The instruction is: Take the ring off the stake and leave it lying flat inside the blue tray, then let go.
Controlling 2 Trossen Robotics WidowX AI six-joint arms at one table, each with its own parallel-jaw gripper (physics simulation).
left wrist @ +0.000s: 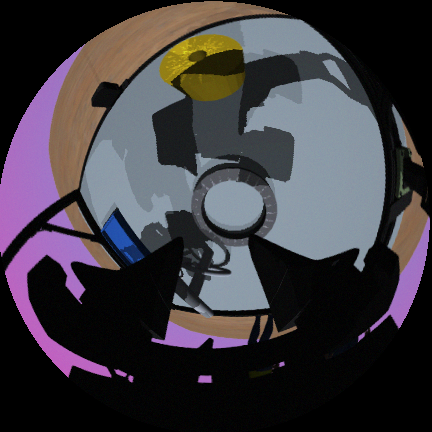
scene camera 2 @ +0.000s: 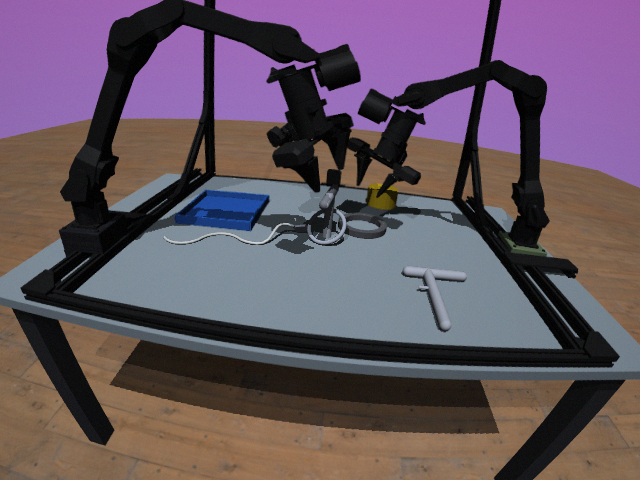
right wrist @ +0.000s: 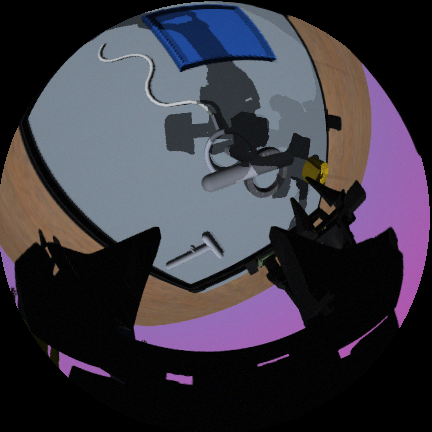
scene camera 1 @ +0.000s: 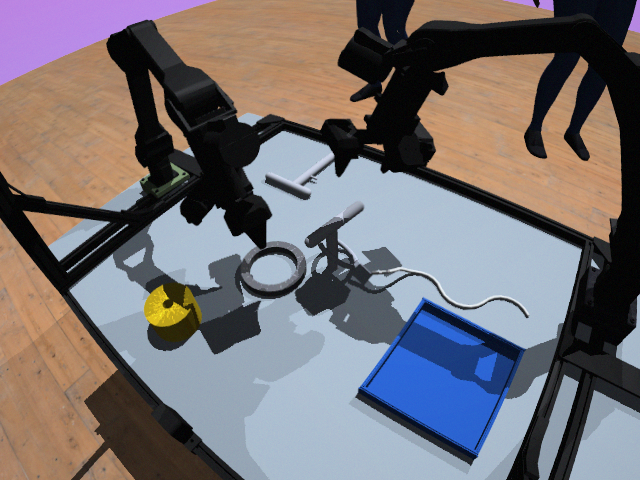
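Seen in the pictures: left gripper, fingertip midpoint: (left wrist: 215,240) (scene camera 2: 367,191) (right wrist: 298,187) (scene camera 1: 259,240); right gripper, fingertip midpoint: (left wrist: 207,342) (scene camera 2: 330,180) (right wrist: 216,232) (scene camera 1: 360,173); left arm's base, origin of the base link: (scene camera 2: 522,241) (right wrist: 267,259) (scene camera 1: 163,177); right arm's base, origin of the base link: (scene camera 2: 92,221) (scene camera 1: 612,294).
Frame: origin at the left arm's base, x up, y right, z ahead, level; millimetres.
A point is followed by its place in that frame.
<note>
The upright grey stake (scene camera 1: 332,250) @[x 22, y -58, z 503 mm] (scene camera 2: 328,217) @[x 19, y -75, z 495 mm] has a crossbar on top. A thin light-grey ring (scene camera 1: 351,254) @[x -24, y -104, z 508 mm] (scene camera 2: 343,226) @[x 9, y -89, z 460 mm] (right wrist: 207,150) @[x -23, y -105, z 512 mm] is around its post, tilted up; its exact contact is unclear. The blue tray (scene camera 1: 423,413) @[x -26, y 70, z 780 mm] (scene camera 2: 237,209) @[x -26, y 6, z 742 mm] (right wrist: 250,35) is empty, at the lower right in scene camera 1. My left gripper (scene camera 1: 229,235) (scene camera 2: 369,190) @[x 58, y 26, z 417 mm] (left wrist: 215,240) @[x 58, y 26, z 417 mm] is partly open and empty, above the table near a thick grey ring (scene camera 1: 247,276) @[x -18, y 58, z 401 mm] (left wrist: 270,207) @[x -17, y 3, z 366 mm]. My right gripper (scene camera 1: 362,172) @[x 127, y -149, z 492 mm] (scene camera 2: 328,179) @[x 127, y -149, z 492 mm] (right wrist: 216,232) @[x 127, y -149, z 492 mm] is wide open and empty, high above the stake.
The thick ring lies flat beside the stake. A yellow cylinder (scene camera 1: 173,312) @[x 18, y 206, z 389 mm] (scene camera 2: 382,197) @[x 4, y 157, z 368 mm] stands beyond it. A white wavy cable (scene camera 1: 444,294) @[x -27, y -133, z 693 mm] (scene camera 2: 222,236) @[x -29, y -134, z 723 mm] runs between stake and tray. A grey T-shaped piece (scene camera 1: 287,186) @[x -19, y -173, z 273 mm] (scene camera 2: 438,304) @[x -14, y -295, z 277 mm] lies flat. A black frame (scene camera 2: 310,335) @[x -12, y -411, z 473 mm] edges the table.
</note>
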